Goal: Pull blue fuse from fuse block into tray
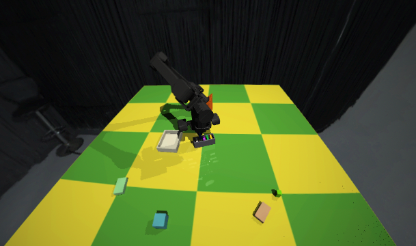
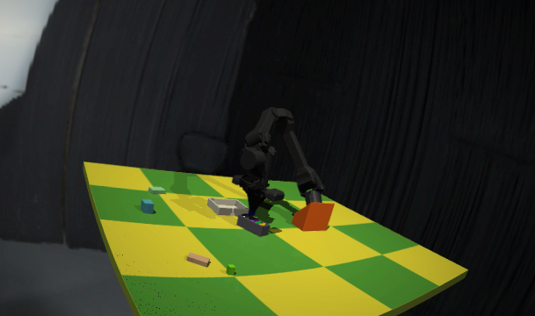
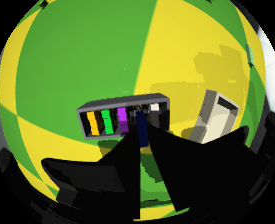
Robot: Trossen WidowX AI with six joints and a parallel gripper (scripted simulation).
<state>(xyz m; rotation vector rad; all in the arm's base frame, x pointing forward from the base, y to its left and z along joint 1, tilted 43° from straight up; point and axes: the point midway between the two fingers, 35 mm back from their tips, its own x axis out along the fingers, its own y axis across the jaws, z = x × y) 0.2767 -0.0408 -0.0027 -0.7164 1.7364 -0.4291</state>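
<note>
Right now the purple fuse is 2 cm to the left of my gripper tip and 4 cm below it. Round my gripper tip: green fuse 1 cm behind, 4 cm to the left, 4 cm below; blue fuse 1 cm below; white tray 2 cm behind, 16 cm to the right, 6 cm below.
</note>
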